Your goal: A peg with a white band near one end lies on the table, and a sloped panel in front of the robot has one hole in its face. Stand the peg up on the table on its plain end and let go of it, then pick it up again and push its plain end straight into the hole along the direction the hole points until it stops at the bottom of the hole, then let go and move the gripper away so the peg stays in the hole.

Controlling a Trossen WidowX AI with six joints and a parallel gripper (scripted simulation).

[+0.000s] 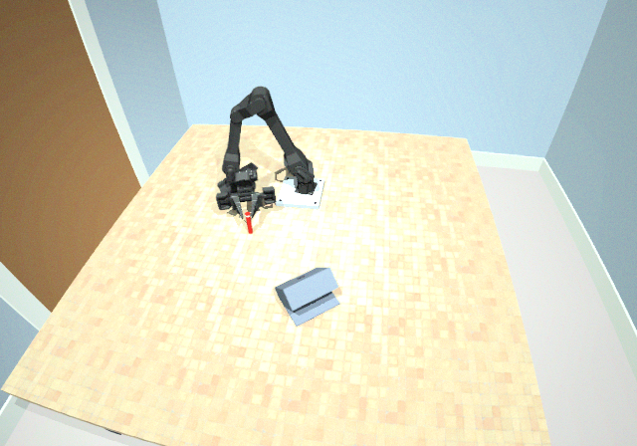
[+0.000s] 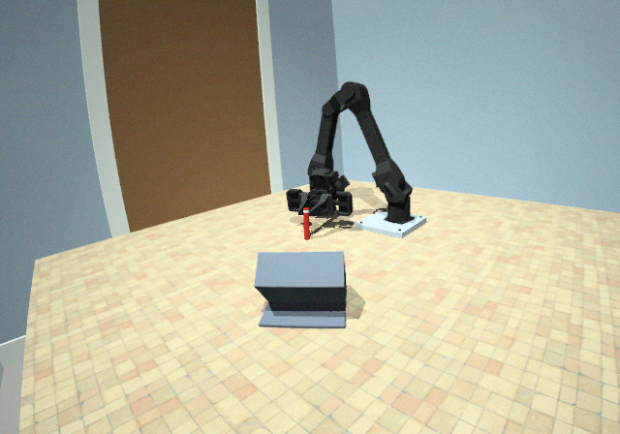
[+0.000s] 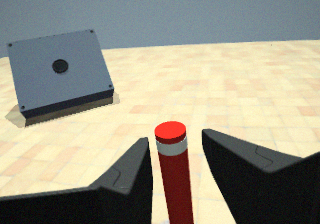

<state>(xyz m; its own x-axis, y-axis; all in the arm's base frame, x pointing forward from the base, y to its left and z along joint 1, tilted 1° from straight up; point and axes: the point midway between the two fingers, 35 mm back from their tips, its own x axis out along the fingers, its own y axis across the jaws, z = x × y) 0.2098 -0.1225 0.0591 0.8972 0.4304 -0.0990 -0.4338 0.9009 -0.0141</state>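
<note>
The red peg is 10 mm behind my gripper tip and 10 mm below it. From my gripper tip the other things lie so: grey sloped panel 170 mm ahead, 240 mm to the left, 20 mm below.
</note>
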